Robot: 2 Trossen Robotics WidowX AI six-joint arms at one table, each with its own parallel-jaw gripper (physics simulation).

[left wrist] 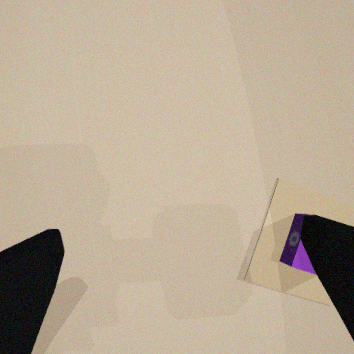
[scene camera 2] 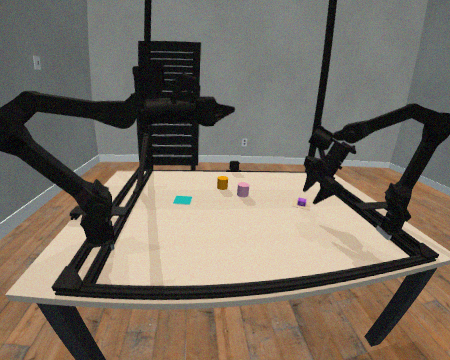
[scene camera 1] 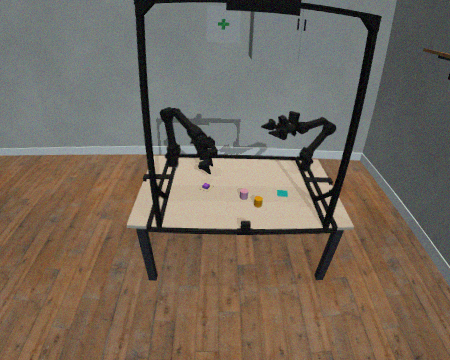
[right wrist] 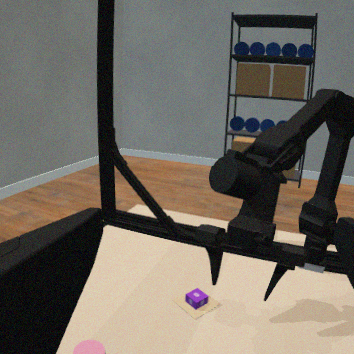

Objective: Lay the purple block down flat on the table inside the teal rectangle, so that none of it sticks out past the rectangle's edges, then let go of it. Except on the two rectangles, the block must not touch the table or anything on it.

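Places are measured from the left arm's base along level axes (x ahead, y left, z up), in centimetres.
Where they show: left gripper, between the fingertips: [left wrist: 183,235] [scene camera 2: 308,197] [scene camera 1: 211,170] [right wrist: 238,292]; right gripper, between the fingertips: [scene camera 2: 225,108] [scene camera 1: 264,129] [right wrist: 222,225]; left arm's base, origin of its link: [scene camera 2: 390,229] [scene camera 1: 172,164] [right wrist: 312,257]; right arm's base, origin of its link: [scene camera 2: 100,239] [scene camera 1: 304,168].
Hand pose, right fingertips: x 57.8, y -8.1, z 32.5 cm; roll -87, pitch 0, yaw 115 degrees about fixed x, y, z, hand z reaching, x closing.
Each offset is from my right fingertips to the centre of the thing. "spot": to the spot under its first point.
The purple block @[dy -12.8, dx -32.2, dz -33.4 cm] [scene camera 1: 206,186] [scene camera 2: 301,202] [left wrist: 296,246] [right wrist: 197,298] lies flat on a pale rectangle @[spot: dy -11.1, dx -29.9, dz -34.3 cm] [left wrist: 281,211] [right wrist: 198,312] on the table. My left gripper [scene camera 1: 206,168] [scene camera 2: 311,196] [left wrist: 183,235] [right wrist: 238,292] is open and empty. It hangs low over the table just beside the block, tips pointing down, and in the left wrist view one finger covers part of the block. The teal rectangle @[spot: dy -13.5, dx +13.6, dz -34.2 cm] [scene camera 1: 282,193] [scene camera 2: 183,200] lies bare on the other side of the table. My right gripper [scene camera 1: 266,129] [scene camera 2: 228,108] is open and empty, held high and level above the table.
A pink cylinder @[dy -19.8, dx -9.5, dz -32.1 cm] [scene camera 1: 243,193] [scene camera 2: 243,189] [right wrist: 89,347] and an orange cylinder @[dy -26.0, dx -1.4, dz -32.1 cm] [scene camera 1: 258,201] [scene camera 2: 222,182] stand between the block and the teal rectangle. Black frame rails [scene camera 2: 223,289] border the table, with tall posts [right wrist: 105,105]. A shelf rack [right wrist: 274,20] stands off the table.
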